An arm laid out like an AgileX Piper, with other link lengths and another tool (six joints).
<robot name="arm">
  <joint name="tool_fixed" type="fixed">
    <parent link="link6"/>
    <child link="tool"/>
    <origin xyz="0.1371 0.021 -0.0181" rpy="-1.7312 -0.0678 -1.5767"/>
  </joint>
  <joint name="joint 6" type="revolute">
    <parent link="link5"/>
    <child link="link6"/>
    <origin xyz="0.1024 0 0.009"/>
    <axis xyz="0.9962 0 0.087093"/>
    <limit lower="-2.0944" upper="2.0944"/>
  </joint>
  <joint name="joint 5" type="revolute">
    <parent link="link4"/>
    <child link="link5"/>
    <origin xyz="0 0 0"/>
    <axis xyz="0 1 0"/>
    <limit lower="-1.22" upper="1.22"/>
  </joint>
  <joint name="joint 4" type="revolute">
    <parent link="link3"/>
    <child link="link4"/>
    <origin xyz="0.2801 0 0.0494"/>
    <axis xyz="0.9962 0 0.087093"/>
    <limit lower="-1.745" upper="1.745"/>
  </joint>
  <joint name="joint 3" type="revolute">
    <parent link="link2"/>
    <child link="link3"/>
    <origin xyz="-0.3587 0 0.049"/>
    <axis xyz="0 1 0"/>
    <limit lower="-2.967" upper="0"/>
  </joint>
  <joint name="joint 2" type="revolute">
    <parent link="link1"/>
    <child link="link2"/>
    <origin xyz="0 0 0"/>
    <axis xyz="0 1 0"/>
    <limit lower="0" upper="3.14"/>
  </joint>
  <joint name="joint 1" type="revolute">
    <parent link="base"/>
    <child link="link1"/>
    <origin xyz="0 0 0.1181"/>
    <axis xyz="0 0 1"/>
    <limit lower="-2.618" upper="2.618"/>
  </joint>
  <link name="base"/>
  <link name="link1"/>
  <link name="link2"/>
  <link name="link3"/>
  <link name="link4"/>
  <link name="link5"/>
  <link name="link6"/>
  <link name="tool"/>
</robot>
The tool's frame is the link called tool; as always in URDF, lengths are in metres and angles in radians.
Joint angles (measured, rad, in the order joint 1, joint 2, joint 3, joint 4, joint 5, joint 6), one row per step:
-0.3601, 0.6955, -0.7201, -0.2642, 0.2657, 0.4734
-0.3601, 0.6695, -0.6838, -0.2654, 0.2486, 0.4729
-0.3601, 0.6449, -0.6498, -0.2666, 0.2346, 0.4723
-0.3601, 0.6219, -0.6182, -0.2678, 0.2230, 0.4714
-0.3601, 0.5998, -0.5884, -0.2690, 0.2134, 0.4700
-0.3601, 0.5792, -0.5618, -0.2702, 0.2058, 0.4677
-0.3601, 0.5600, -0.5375, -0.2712, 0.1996, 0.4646
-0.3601, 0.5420, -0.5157, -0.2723, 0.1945, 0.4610
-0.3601, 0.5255, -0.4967, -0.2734, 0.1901, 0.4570
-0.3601, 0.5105, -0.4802, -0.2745, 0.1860, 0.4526
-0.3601, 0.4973, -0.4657, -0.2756, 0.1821, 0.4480
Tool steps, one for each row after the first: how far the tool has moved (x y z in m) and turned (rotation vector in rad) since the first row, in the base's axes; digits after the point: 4 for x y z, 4 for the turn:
-0.0053, 0.0030, -0.0079, -0.0042, -0.0050, 0.0044
-0.0103, 0.0056, -0.0158, -0.0076, -0.0081, 0.0080
-0.0151, 0.0080, -0.0237, -0.0107, -0.0096, 0.0111
-0.0196, 0.0102, -0.0314, -0.0138, -0.0100, 0.0137
-0.0238, 0.0122, -0.0384, -0.0176, -0.0098, 0.0160
-0.0277, 0.0139, -0.0451, -0.0218, -0.0090, 0.0180
-0.0314, 0.0154, -0.0510, -0.0265, -0.0082, 0.0198
-0.0347, 0.0167, -0.0561, -0.0319, -0.0078, 0.0214
-0.0376, 0.0179, -0.0604, -0.0378, -0.0079, 0.0230
-0.0401, 0.0189, -0.0642, -0.0440, -0.0079, 0.0246

